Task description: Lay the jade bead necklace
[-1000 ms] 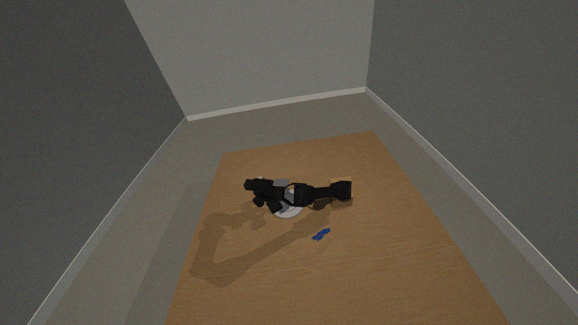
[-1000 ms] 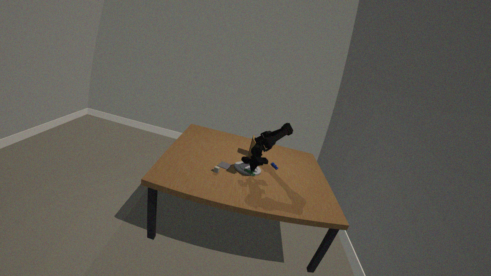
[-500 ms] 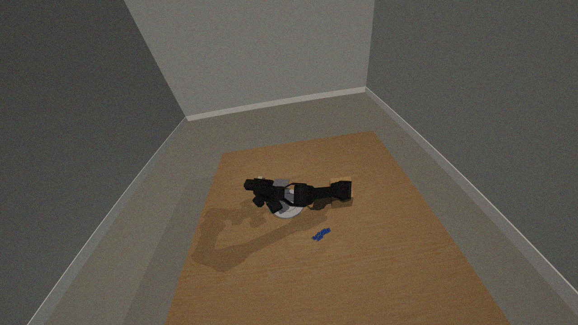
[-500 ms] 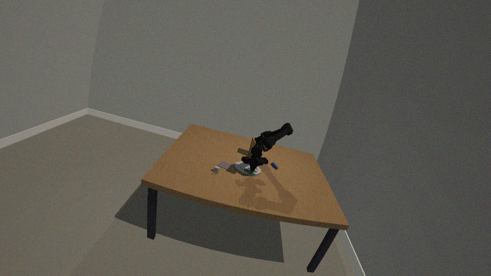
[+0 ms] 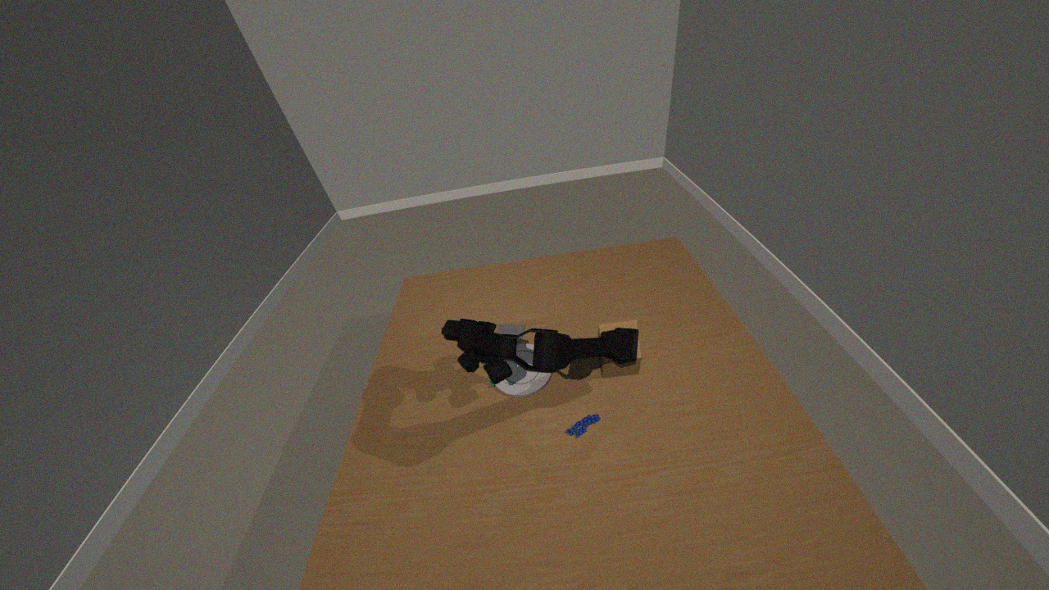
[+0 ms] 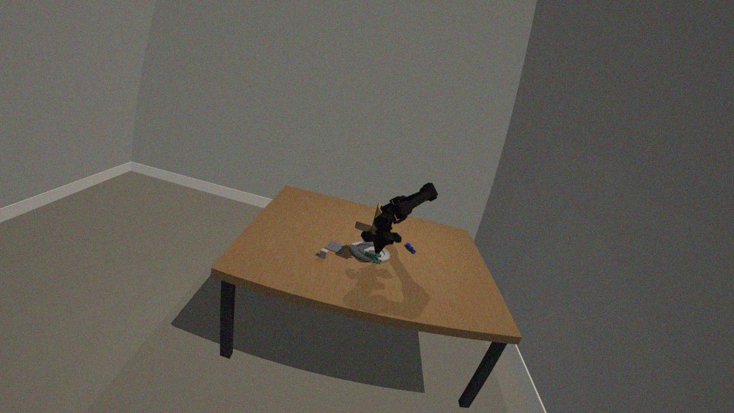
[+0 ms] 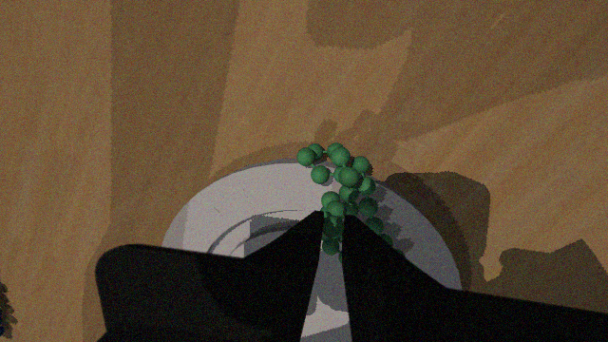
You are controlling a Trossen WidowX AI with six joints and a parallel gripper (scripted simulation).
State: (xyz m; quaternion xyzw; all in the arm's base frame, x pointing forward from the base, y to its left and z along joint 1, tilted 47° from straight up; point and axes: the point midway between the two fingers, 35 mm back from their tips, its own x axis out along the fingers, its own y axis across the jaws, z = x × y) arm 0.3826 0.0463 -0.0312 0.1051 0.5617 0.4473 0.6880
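Right now the round bead board is 8 cm behind my gripper tip, 3 cm to the right of it and 3 cm below it. Also, from my gripper tip: pale block (23 cm to the right, 10 cm ahead, 2 cm below); then flat grey plate (19 cm to the right, 4 cm below, 4 cm behind).
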